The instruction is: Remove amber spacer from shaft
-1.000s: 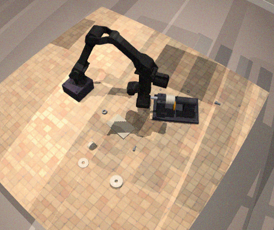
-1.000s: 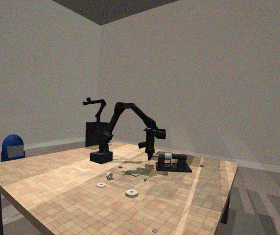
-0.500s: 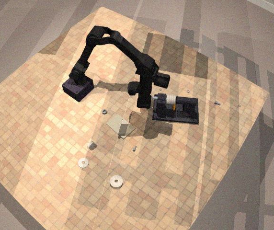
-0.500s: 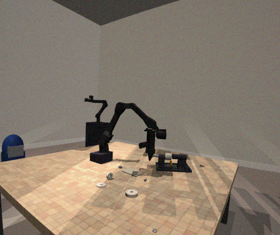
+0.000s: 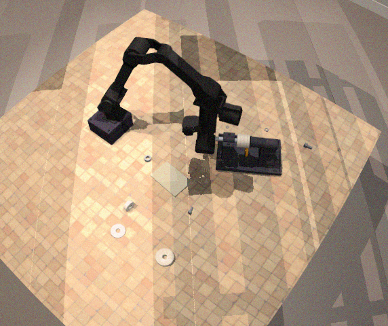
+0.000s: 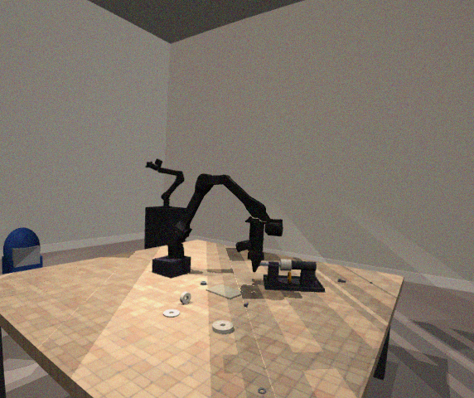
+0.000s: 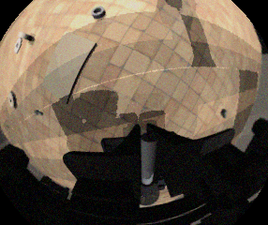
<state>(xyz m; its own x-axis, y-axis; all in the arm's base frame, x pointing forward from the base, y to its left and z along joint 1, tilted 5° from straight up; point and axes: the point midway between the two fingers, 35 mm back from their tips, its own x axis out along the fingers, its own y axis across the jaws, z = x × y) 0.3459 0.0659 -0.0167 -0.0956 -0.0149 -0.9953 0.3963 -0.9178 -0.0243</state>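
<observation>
Right now my gripper tip is 60 mm short of the grey shaft, 40 mm below it and 30 mm to the right of it. Also, from my gripper tip: white spacer (110 mm ahead, 50 mm to the left, 40 mm above); pale flat card (160 mm to the right, 50 mm behind, 40 mm below); amber spacer (130 mm ahead, 60 mm to the left, 20 mm below).
</observation>
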